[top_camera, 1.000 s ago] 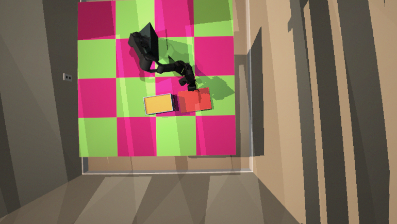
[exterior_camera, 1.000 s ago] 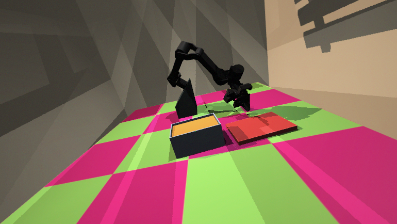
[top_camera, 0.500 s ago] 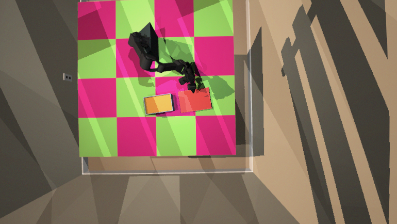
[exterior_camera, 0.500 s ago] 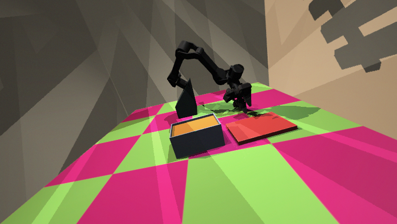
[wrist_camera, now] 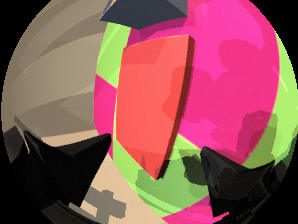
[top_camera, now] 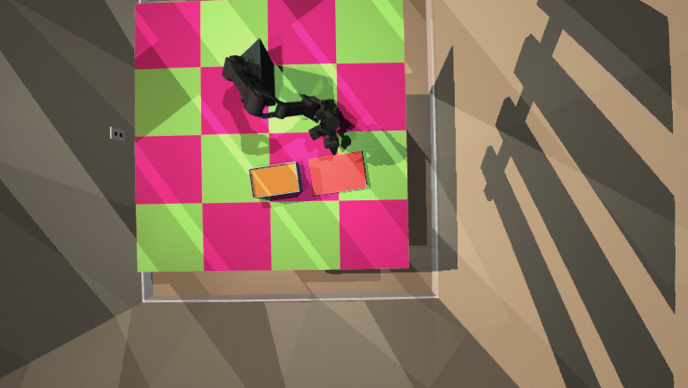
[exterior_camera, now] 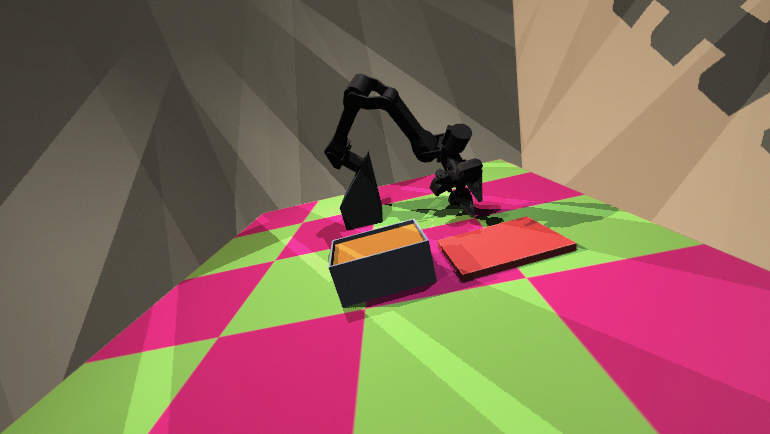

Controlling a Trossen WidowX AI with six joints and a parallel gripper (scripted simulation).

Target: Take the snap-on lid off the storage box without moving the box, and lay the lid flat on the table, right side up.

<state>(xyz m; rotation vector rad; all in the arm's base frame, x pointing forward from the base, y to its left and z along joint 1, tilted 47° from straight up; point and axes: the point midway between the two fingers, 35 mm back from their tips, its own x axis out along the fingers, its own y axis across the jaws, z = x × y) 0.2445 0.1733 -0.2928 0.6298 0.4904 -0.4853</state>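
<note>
Right now my gripper tip is 100 mm short of the red lid, 30 mm to the right of it and 50 mm above it. The rest, counted from my gripper tip: storage box 170 mm ahead, 250 mm to the right, 10 mm below.
</note>
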